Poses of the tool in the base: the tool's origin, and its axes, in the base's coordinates. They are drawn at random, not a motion.
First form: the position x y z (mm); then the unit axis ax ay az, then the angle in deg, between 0 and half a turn.
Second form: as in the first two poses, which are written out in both.
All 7 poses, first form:
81 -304 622 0.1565 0.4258 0.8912 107.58
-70 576 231 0.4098 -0.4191 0.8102 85.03
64 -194 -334 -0.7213 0.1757 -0.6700 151.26
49 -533 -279 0.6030 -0.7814 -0.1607 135.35
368 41 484 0.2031 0.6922 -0.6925 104.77
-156 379 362 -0.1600 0.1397 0.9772 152.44
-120 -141 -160 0.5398 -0.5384 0.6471 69.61
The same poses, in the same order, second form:
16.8 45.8 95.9 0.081 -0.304 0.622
34.8 -35.6 68.9 -0.070 0.576 0.231
-109.1 26.6 -101.3 0.064 -0.194 -0.334
81.6 -105.8 -21.8 0.049 -0.533 -0.279
21.3 72.5 -72.6 0.368 0.041 0.484
-24.4 21.3 149.0 -0.156 0.379 0.362
37.6 -37.5 45.0 -0.120 -0.141 -0.160

